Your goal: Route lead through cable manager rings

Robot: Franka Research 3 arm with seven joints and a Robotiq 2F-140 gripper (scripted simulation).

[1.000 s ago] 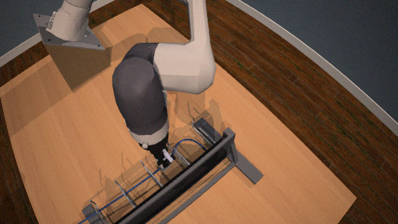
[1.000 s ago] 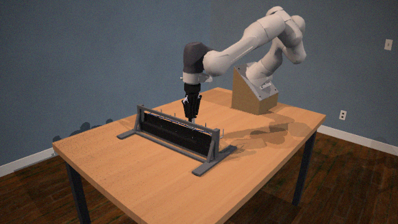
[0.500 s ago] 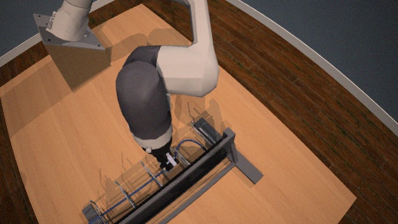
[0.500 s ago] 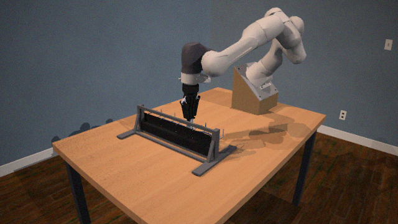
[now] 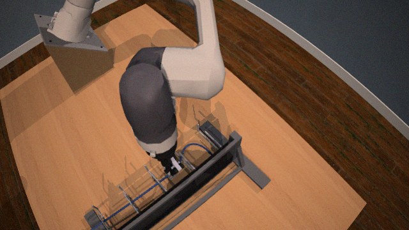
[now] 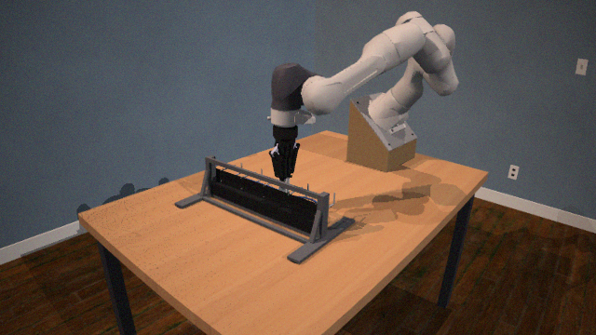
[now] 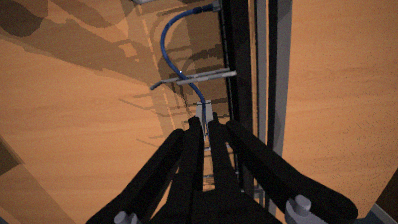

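The rack lies 7 cm ahead of my hand, 4 cm to the right of it and 2 cm below it.
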